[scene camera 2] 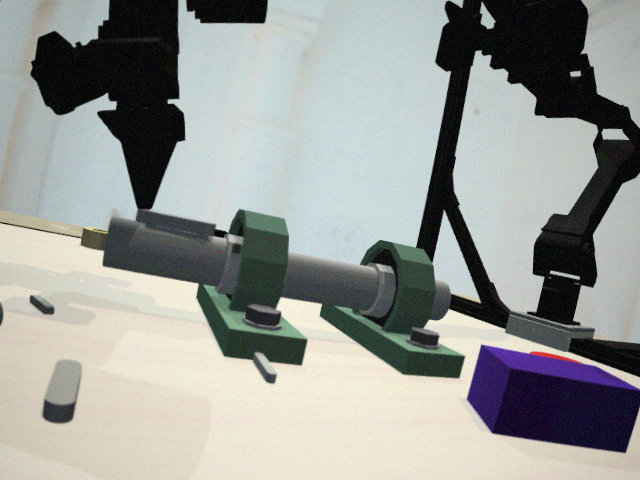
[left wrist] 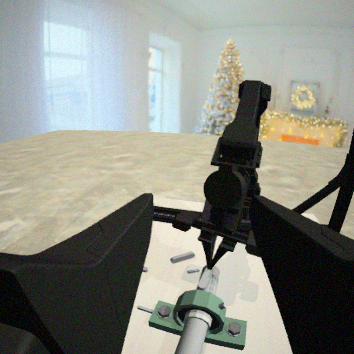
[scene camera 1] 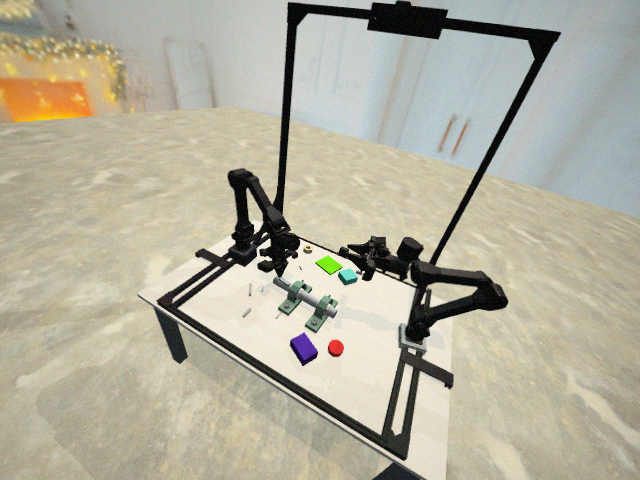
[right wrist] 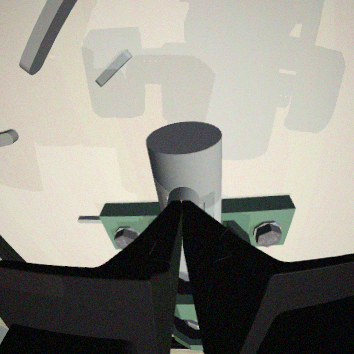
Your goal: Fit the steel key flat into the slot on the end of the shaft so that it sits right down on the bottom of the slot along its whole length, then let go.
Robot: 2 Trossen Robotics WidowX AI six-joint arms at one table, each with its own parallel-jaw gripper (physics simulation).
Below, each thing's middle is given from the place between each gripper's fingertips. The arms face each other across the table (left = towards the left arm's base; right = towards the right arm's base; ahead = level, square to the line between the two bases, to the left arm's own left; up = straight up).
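Grey shaft (scene camera 2: 131, 246): 31 cm below my left hand, 12 cm to the right of it.
My right hand: 3 cm above the grey shaft, 13 cm to the right of it, 1 cm short of it.
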